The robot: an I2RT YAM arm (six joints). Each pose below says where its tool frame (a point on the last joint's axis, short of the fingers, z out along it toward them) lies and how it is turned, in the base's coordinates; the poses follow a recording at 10 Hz.
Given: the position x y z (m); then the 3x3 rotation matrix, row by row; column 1 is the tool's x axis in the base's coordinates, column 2 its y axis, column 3 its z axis. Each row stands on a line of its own.
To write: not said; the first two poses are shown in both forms.
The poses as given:
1:
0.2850, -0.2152, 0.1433
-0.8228, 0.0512, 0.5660
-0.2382, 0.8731, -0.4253
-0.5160, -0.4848, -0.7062
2:
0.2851, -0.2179, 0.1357
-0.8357, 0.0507, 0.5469
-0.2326, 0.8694, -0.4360
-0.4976, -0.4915, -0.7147
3:
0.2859, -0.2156, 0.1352
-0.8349, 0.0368, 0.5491
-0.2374, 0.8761, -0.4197
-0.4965, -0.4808, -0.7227
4:
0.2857, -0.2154, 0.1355
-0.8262, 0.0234, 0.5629
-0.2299, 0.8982, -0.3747
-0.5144, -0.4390, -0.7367
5:
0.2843, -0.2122, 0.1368
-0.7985, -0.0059, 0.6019
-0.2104, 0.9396, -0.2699
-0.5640, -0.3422, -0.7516
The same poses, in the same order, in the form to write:
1: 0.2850, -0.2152, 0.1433, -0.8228, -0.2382, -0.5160, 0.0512, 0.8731, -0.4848
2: 0.2851, -0.2179, 0.1357, -0.8357, -0.2326, -0.4976, 0.0507, 0.8694, -0.4915
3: 0.2859, -0.2156, 0.1352, -0.8349, -0.2374, -0.4965, 0.0368, 0.8761, -0.4808
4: 0.2857, -0.2154, 0.1355, -0.8262, -0.2299, -0.5144, 0.0234, 0.8982, -0.4390
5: 0.2843, -0.2122, 0.1368, -0.7985, -0.2104, -0.5640, -0.0059, 0.9396, -0.3422
